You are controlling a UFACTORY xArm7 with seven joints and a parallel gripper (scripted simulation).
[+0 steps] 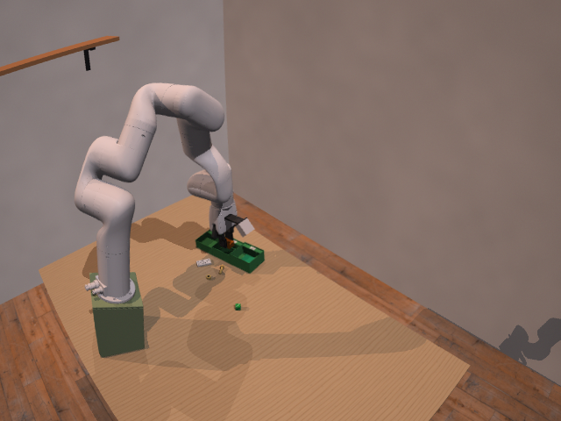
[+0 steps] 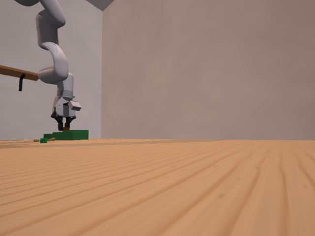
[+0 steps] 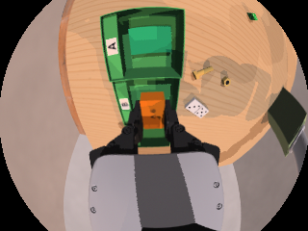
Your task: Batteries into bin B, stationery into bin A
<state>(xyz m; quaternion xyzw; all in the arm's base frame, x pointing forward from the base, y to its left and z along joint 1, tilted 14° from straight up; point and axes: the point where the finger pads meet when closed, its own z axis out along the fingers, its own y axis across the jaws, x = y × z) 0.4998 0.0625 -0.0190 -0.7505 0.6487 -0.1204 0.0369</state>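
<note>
My gripper is now 10 mm short of the tray and 50 mm above it. The rest, counted from my hand: white flat thing (90 mm behind, 30 mm to the left, 60 mm below); orange block (10 mm to the left, 10 mm below); flat green block (10 mm ahead, 80 mm to the right, 60 mm below).
</note>
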